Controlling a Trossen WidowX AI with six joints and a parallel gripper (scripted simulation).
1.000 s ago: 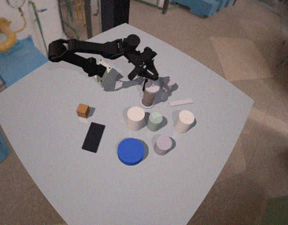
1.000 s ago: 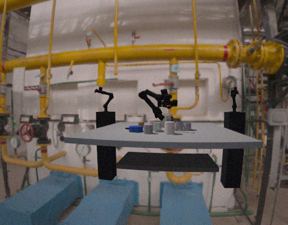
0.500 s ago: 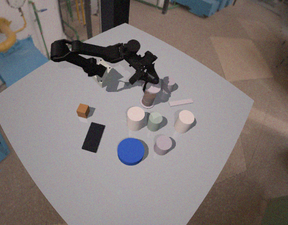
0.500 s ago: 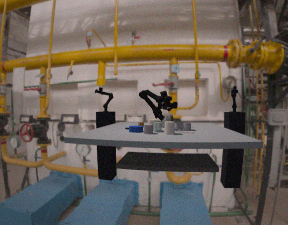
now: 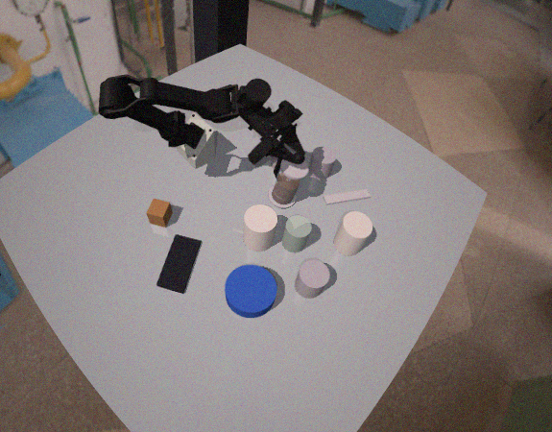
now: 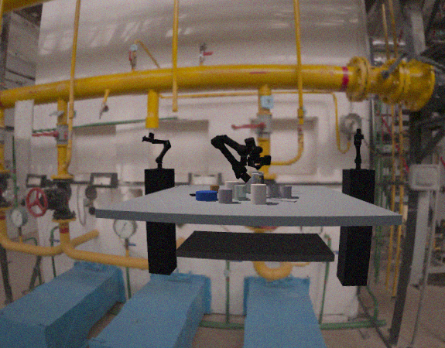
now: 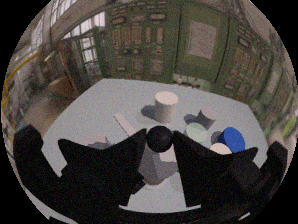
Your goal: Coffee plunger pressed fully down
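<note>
My gripper tip is 3 cm past the coffee press and 9 cm above it. From my gripper tip the other things lie so: blue disc (11 cm ahead, 28 cm to the right, 16 cm below); flat white bar (11 cm ahead, 14 cm to the left, 18 cm below); green cylinder (9 cm ahead, 9 cm to the right, 14 cm below).
</note>
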